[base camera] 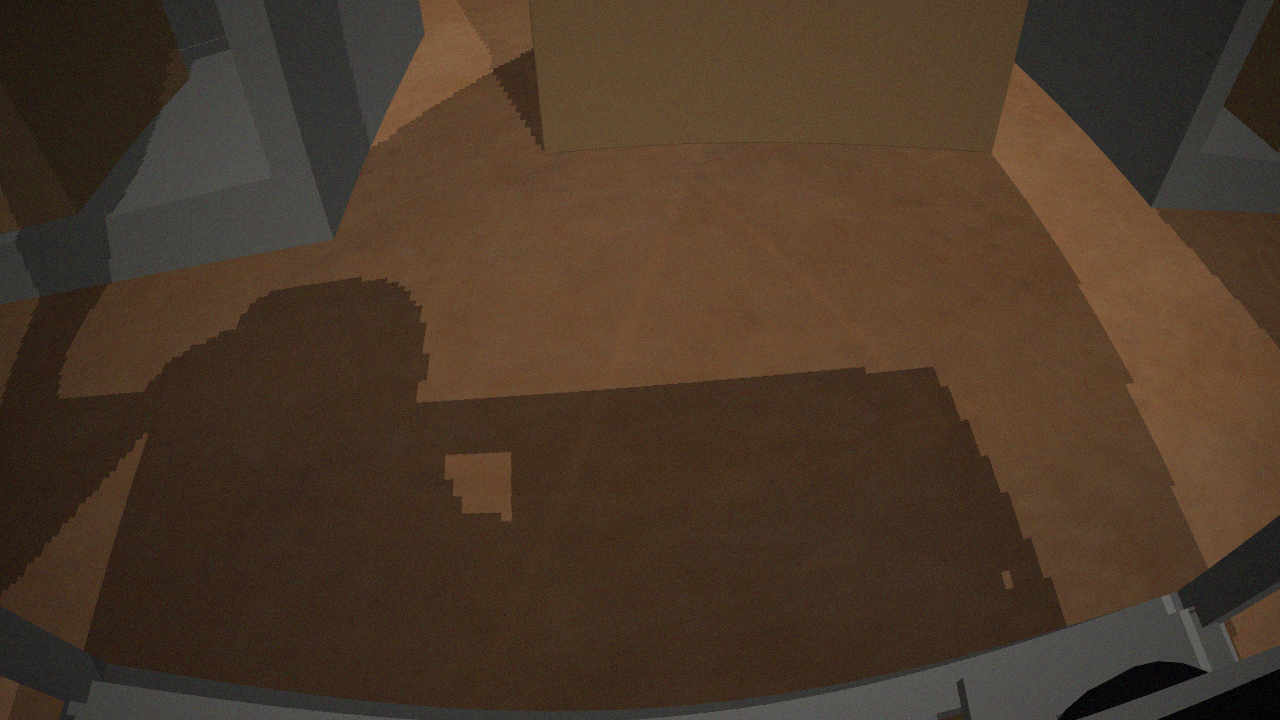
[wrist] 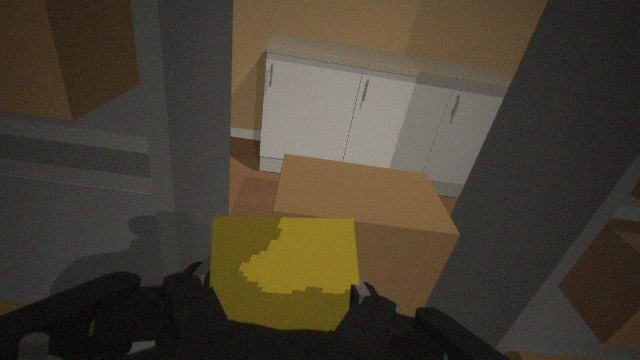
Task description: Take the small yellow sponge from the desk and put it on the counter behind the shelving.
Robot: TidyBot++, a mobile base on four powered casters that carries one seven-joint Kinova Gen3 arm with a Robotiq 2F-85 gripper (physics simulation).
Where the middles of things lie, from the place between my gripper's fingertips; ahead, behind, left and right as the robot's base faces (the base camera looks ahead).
Scene:
I see the small yellow sponge (wrist: 285,273) 3 cm behind my hand and 1 cm below it.

